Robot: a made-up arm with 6 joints.
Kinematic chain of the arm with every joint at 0, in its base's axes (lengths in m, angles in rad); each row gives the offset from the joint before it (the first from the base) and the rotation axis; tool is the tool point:
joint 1: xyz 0 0 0.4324 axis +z
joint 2: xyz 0.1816 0 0 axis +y
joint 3: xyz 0 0 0.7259 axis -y
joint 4: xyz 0 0 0.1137 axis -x
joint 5: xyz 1.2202 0 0 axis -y
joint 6: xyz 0.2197 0 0 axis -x
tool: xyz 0 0 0
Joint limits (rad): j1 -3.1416..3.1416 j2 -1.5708..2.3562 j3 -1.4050..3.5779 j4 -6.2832..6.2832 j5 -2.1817..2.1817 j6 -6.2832..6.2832
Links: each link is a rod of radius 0.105 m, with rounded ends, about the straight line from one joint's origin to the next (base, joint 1, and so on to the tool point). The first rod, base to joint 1, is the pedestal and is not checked.
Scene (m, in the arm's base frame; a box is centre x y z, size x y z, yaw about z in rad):
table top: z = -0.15
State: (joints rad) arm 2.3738 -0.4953 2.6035 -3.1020 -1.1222 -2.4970
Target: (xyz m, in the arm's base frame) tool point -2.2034 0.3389 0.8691
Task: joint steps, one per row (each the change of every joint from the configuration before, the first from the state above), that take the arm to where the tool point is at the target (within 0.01 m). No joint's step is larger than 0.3 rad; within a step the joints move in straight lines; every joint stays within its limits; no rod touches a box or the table.
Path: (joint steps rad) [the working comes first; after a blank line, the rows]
Joints at the target: 2.9798 1.3809 1.3806 -3.0326 -1.0227 -2.4970
Straight joint move there: clear.

1: 0.0866 0.2680 -0.1747 0.0099 0.0142 0.0000
2: 0.0866 0.2681 -0.1747 0.0099 0.0142 0.0000
3: 0.0865 0.2680 -0.1747 0.0099 0.0142 0.0000
4: 0.0866 0.2680 -0.1747 0.0100 0.0142 0.0000
5: 0.0866 0.2681 -0.1747 0.0099 0.0142 0.0000
6: 0.0866 0.2680 -0.1747 0.0099 0.0143 0.0000
7: 0.0865 0.2680 -0.1747 0.0099 0.0142 0.0000

